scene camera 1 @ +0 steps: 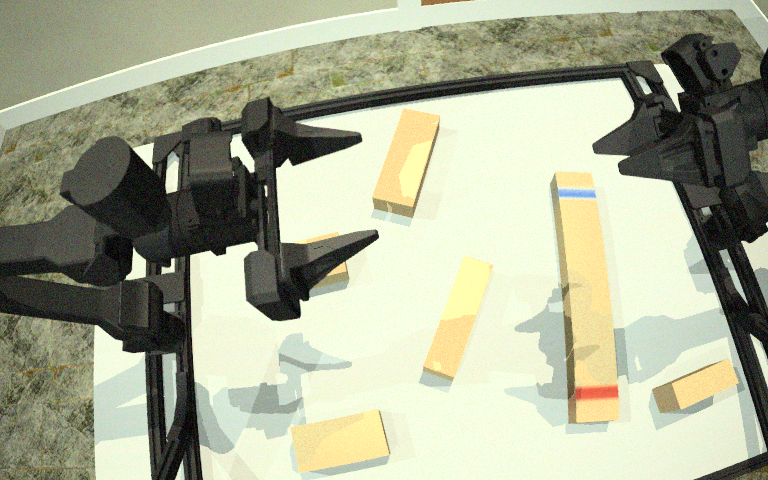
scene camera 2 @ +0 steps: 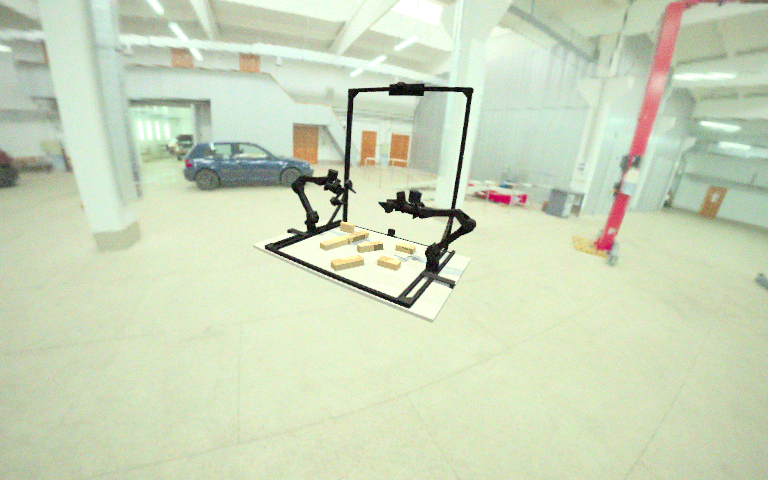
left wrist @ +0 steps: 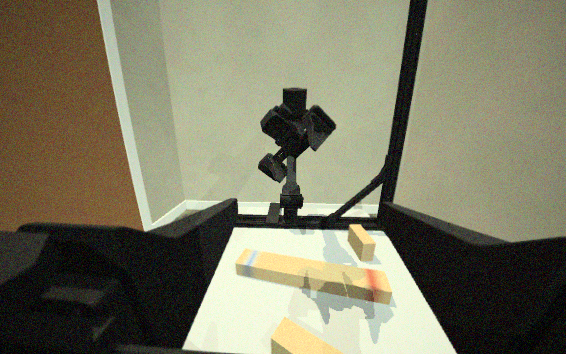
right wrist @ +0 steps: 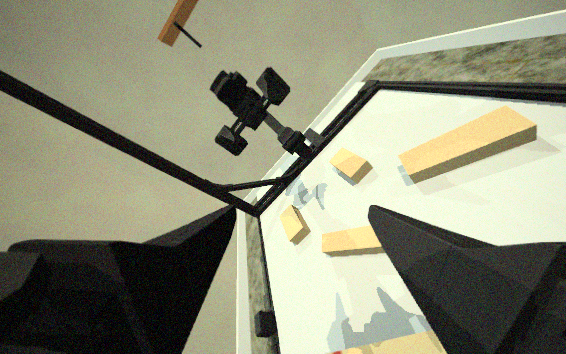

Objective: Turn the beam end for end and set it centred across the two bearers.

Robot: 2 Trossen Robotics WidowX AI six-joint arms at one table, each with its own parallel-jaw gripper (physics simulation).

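Pixels of known places: left gripper, between the fingertips: (scene camera 1: 369, 182) (scene camera 2: 382, 201) (left wrist: 308, 206) (right wrist: 252, 122); right gripper, between the fingertips: (scene camera 1: 604, 158) (scene camera 2: 351, 198) (left wrist: 294, 166) (right wrist: 301, 211); left arm's base, origin of its link: (scene camera 1: 165, 333) (scene camera 2: 431, 270) (right wrist: 307, 154); right arm's base, origin of its link: (scene camera 1: 719, 231) (scene camera 2: 311, 231) (left wrist: 290, 219).
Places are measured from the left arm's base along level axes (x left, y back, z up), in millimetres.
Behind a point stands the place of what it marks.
Observation:
The long wooden beam (scene camera 1: 586, 294) @[x -55, y -626, z 19 mm] (scene camera 2: 335, 242) @[x 70, y -630, z 17 mm] (left wrist: 315, 275) @[x -60, y -609, z 19 mm] lies flat on the table; in scene camera 1 its blue band is toward the top and its red band toward the bottom. Several plain blocks lie apart from it: a thick one (scene camera 1: 406, 161) @[x 208, y -412, z 19 mm] (right wrist: 467, 145) @[x 226, y -438, z 19 mm], a slim one (scene camera 1: 458, 316) @[x -49, y -436, z 25 mm] (right wrist: 350, 241) @[x -56, y -440, z 25 mm], and a short one (scene camera 1: 340, 441) @[x -188, y -254, z 19 mm] (right wrist: 295, 225) @[x -174, y -284, z 19 mm] lower left. I cannot tell which are the bearers. My left gripper (scene camera 1: 368, 185) @[x -1, y -350, z 325 mm] is open and empty, above the table at the left. My right gripper (scene camera 1: 607, 157) @[x 0, y -568, z 302 mm] (right wrist: 301, 211) @[x 0, y -568, z 302 mm] is open and empty, raised and rolled, near the beam's blue end.
Another block (scene camera 1: 336, 275) @[x 45, y -280, z 11 mm] (right wrist: 350, 165) @[x 71, y -262, z 19 mm] is partly hidden under my left finger in scene camera 1. A small block (scene camera 1: 696, 384) @[x -224, y -744, z 44 mm] (left wrist: 361, 243) @[x -211, y -717, z 36 mm] lies right of the beam's red end. A black frame (scene camera 1: 453, 87) @[x 362, y -526, z 1 mm] edges the white table, with an overhead bar (scene camera 2: 436, 89) @[x -347, y -234, z 1006 mm] on uprights.

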